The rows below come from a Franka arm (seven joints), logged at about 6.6 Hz.
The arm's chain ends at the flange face. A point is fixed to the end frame.
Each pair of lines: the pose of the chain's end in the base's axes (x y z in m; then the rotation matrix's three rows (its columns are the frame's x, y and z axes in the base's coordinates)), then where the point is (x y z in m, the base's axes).
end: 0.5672 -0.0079 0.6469; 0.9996 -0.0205 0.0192; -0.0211 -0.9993 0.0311; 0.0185 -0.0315 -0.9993
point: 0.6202 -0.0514 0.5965
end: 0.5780 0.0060 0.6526; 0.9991 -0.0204 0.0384; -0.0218 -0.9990 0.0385; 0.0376 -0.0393 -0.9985
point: 0.6320 -0.0372 0.6029
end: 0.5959 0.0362 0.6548; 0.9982 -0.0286 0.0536; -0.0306 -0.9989 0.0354; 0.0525 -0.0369 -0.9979
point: 0.6502 -0.0076 0.6061
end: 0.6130 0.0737 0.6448; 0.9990 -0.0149 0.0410; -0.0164 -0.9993 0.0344; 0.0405 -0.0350 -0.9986
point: 0.6673 0.0306 0.5955
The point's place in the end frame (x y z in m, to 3 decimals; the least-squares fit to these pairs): 0.053 0.044 0.050
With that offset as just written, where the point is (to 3 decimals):
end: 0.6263 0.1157 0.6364; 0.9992 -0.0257 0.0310; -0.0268 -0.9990 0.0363; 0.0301 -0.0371 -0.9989
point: 0.680 0.072 0.586
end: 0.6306 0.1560 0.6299; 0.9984 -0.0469 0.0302; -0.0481 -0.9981 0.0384; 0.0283 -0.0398 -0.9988
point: 0.683 0.111 0.580
